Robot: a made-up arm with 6 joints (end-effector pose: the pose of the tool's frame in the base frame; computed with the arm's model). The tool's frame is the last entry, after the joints.
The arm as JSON. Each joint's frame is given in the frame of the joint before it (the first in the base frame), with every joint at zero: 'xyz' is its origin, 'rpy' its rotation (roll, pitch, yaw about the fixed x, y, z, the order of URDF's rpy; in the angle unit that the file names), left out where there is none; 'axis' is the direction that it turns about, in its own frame. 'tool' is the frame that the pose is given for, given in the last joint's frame.
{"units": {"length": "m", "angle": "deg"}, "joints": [
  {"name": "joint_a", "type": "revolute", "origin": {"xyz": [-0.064, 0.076, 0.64]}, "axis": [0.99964, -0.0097, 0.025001]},
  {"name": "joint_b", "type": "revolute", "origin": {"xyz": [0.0, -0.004, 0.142]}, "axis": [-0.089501, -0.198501, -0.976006]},
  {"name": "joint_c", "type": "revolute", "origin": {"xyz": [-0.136, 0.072, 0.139]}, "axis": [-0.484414, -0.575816, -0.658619]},
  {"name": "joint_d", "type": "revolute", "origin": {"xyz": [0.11, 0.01, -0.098]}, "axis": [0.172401, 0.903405, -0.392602]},
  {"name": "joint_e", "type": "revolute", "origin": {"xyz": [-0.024, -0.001, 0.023]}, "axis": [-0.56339, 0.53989, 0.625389]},
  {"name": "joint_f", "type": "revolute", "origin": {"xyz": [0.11, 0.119, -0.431]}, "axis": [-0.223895, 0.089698, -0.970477]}
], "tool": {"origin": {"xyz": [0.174, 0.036, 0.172], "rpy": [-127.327, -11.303, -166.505]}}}
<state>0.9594 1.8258 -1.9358 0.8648 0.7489 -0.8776</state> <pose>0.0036 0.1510 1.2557 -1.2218 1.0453 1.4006</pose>
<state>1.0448 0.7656 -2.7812 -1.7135 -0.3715 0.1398</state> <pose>-0.0207 -0.3526 1.1454 0.3442 0.9097 2.4238</pose>
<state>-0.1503 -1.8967 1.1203 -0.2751 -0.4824 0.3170</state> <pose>0.1044 0.4792 0.9805 -0.7155 2.2003 -0.4630</pose>
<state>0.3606 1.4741 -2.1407 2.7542 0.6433 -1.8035</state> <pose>0.1332 0.1879 1.2167 0.5213 0.2926 -2.5798</pose>
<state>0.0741 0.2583 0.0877 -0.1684 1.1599 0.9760</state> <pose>0.0277 0.0239 0.5076 -0.1527 -1.4410 2.1355</pose>
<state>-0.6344 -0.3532 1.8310 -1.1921 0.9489 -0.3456</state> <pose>0.1086 0.1368 1.2831 -0.6464 0.8458 2.8937</pose>
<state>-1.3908 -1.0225 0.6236 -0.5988 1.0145 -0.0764</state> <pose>0.1524 0.0251 0.5065 1.6434 0.6476 2.4432</pose>
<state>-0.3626 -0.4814 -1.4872 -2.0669 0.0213 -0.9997</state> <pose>-0.4782 0.4634 1.0453 -0.9034 0.7517 0.3283</pose>
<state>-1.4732 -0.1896 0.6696 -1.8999 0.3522 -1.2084</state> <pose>0.2237 0.2741 0.4893 -1.6939 -2.1138 -1.5577</pose>
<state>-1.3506 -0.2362 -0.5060 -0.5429 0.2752 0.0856</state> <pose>-0.0891 0.1488 0.2089 1.3353 -1.0483 2.2856</pose>
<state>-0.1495 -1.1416 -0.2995 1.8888 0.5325 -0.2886</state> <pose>-0.5406 0.0116 0.9277 1.3840 -0.1379 0.2990</pose>
